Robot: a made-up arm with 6 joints. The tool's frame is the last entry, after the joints. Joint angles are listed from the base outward.
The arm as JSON. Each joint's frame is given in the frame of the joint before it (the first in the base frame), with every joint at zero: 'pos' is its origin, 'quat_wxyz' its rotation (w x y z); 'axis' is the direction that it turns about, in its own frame. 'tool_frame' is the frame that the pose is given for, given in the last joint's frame.
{
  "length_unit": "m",
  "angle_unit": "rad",
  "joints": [
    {
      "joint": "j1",
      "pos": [
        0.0,
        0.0,
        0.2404
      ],
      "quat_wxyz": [
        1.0,
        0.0,
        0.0,
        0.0
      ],
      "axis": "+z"
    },
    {
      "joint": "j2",
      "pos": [
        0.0,
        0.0,
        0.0
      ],
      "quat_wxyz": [
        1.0,
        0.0,
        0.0,
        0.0
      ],
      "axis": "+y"
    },
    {
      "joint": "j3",
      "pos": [
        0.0,
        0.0,
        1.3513
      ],
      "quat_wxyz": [
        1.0,
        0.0,
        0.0,
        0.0
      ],
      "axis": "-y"
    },
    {
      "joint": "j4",
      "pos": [
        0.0,
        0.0,
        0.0
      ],
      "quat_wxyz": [
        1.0,
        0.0,
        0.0,
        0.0
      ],
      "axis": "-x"
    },
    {
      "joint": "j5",
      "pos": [
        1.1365,
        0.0,
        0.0
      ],
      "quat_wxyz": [
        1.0,
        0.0,
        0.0,
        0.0
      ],
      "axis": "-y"
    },
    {
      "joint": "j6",
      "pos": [
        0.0,
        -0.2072,
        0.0
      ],
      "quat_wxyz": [
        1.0,
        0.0,
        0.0,
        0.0
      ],
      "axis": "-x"
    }
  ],
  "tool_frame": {
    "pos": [
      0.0,
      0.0,
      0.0
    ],
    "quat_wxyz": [
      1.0,
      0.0,
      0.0,
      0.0
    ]
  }
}
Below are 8 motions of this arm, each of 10 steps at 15 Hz.
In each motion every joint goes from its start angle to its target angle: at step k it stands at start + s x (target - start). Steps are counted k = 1, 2, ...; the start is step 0. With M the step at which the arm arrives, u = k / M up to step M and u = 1 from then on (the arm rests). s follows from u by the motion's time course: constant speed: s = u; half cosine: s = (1 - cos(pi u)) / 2; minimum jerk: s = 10 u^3 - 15 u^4 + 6 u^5.
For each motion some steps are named. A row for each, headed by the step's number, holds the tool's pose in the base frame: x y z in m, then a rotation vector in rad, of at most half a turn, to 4 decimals.
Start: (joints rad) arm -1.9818 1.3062 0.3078 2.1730 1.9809 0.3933
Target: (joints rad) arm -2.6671 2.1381 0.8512 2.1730 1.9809 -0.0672
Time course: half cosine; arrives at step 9
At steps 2, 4, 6, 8, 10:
2: -0.8691 -1.8736 -0.4226 -0.7654 -0.1568 0.1788
4: -1.1881 -1.6109 -0.8134 -0.5741 -0.1305 -0.0283
6: -1.3838 -1.1898 -1.2405 -0.3650 -0.1510 -0.2637
8: -1.3950 -0.8867 -1.4959 -0.2364 -0.1924 -0.4142
10: -1.3891 -0.8454 -1.5289 -0.2193 -0.1998 -0.4346

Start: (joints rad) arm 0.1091 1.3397 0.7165 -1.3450 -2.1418 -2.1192
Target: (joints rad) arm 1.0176 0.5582 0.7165 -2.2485 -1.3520 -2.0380
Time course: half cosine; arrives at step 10
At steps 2, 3, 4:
2: 2.1159 0.3904 -0.1206 -0.8867 -2.1171 1.1844
3: 2.0813 0.6269 0.0648 -0.9452 -2.1965 1.0671
4: 1.9806 0.9112 0.3027 -0.9816 -2.2781 0.8982

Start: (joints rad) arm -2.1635 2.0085 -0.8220 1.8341 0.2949 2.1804
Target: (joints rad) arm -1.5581 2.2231 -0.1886 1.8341 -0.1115 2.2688
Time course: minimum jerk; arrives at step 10
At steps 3, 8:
3: -0.0576 -0.2206 -0.9816 -1.0304 -0.1369 0.9208
8: 0.0461 -0.3497 -1.4558 -1.2463 -0.1930 1.7900

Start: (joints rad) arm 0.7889 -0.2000 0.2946 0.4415 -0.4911 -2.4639
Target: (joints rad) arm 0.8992 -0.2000 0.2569 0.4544 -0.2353 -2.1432
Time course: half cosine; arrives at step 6
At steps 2, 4, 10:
2: 0.6124 0.3786 2.1736 1.9416 0.5748 0.5006
4: 0.5971 0.4204 2.1564 1.7866 0.5416 0.6948
10: 0.5884 0.4410 2.1478 1.7111 0.5151 0.7886

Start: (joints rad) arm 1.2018 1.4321 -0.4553 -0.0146 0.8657 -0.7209
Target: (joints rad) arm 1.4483 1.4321 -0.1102 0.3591 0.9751 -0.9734
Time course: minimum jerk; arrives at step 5
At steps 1, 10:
1: 0.5442 0.8728 -0.6601 0.0077 1.1861 0.7166
10: 0.3689 1.4090 -0.7067 0.1849 1.1504 1.3422

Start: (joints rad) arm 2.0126 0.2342 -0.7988 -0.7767 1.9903 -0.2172
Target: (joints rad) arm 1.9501 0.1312 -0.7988 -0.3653 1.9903 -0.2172
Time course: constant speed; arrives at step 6
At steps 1, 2, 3, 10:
1: -0.1812 0.7701 0.5231 1.0281 -0.3584 1.1882
2: -0.1669 0.7795 0.5423 1.0535 -0.3756 1.2431
3: -0.1531 0.7885 0.5622 1.0777 -0.3942 1.2983
10: -0.1153 0.8119 0.6248 1.1429 -0.4583 1.4653

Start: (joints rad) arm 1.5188 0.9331 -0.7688 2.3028 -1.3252 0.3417
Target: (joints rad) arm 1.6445 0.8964 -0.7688 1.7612 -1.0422 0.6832
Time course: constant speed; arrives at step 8
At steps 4, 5, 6, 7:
4: -0.1044 1.1262 -0.0855 2.3313 0.6828 -0.3577
5: -0.1096 1.1320 -0.0809 2.3024 0.6306 -0.3970
6: -0.1145 1.1371 -0.0762 2.2730 0.5820 -0.4384
7: -0.1192 1.1414 -0.0714 2.2435 0.5371 -0.4818

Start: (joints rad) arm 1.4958 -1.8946 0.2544 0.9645 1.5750 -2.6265
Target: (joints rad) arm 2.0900 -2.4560 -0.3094 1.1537 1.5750 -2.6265
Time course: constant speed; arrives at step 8
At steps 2, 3, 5, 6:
2: 0.2548 -1.9626 0.4917 -0.0205 1.3234 -2.1448
3: 0.3892 -1.8959 0.4073 -0.0703 1.3134 -2.1034
5: 0.6269 -1.7203 0.2492 -0.1677 1.2885 -2.0208
6: 0.7270 -1.6145 0.1763 -0.2151 1.2736 -1.9796

